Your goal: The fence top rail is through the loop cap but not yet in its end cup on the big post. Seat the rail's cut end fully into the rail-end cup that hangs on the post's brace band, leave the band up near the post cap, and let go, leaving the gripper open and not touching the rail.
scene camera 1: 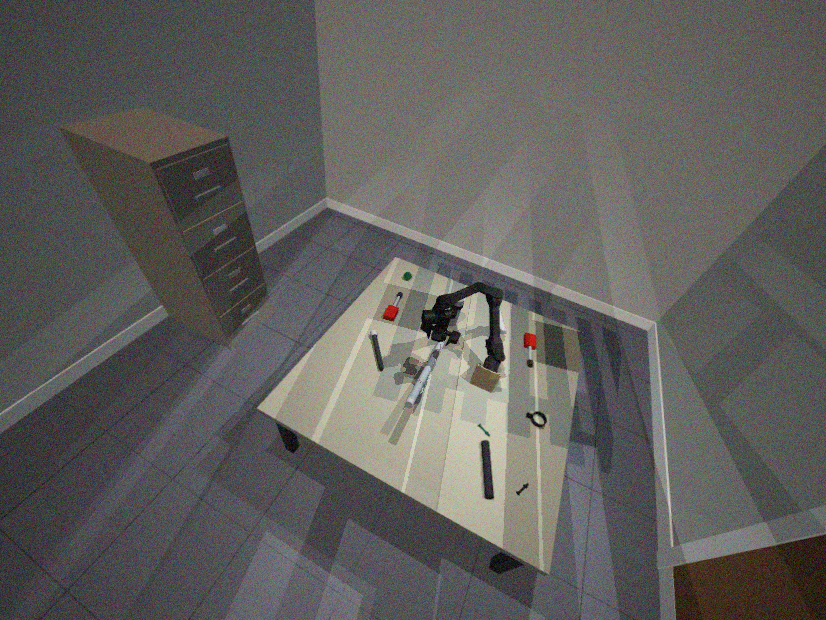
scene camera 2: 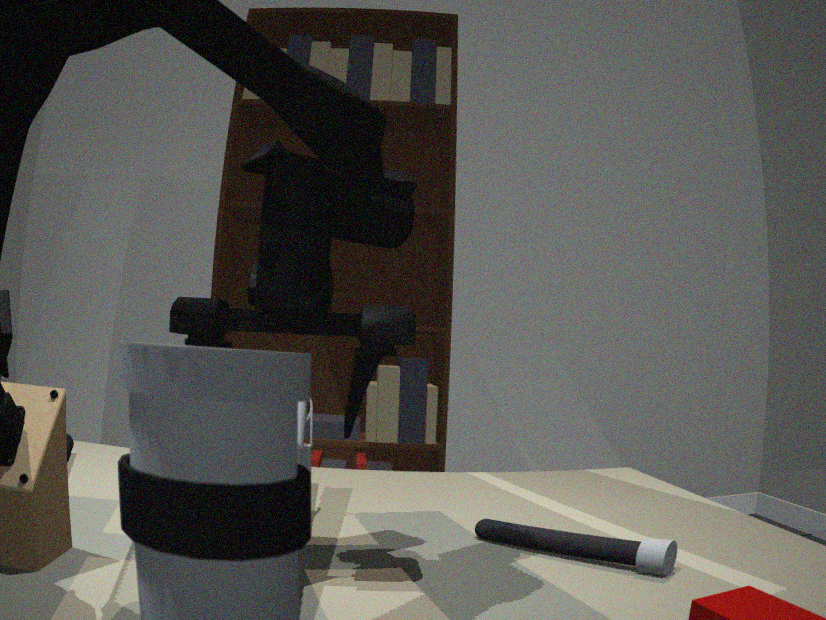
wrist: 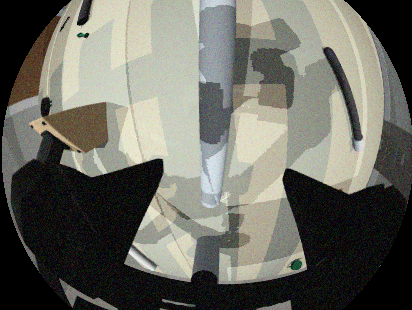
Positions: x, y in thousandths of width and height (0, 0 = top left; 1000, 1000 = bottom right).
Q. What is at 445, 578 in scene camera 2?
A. The gripper.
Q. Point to a black brace band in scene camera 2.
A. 245, 841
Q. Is the gripper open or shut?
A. Open.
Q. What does the gripper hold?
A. Nothing.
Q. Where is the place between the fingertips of the gripper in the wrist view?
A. At 550, 550
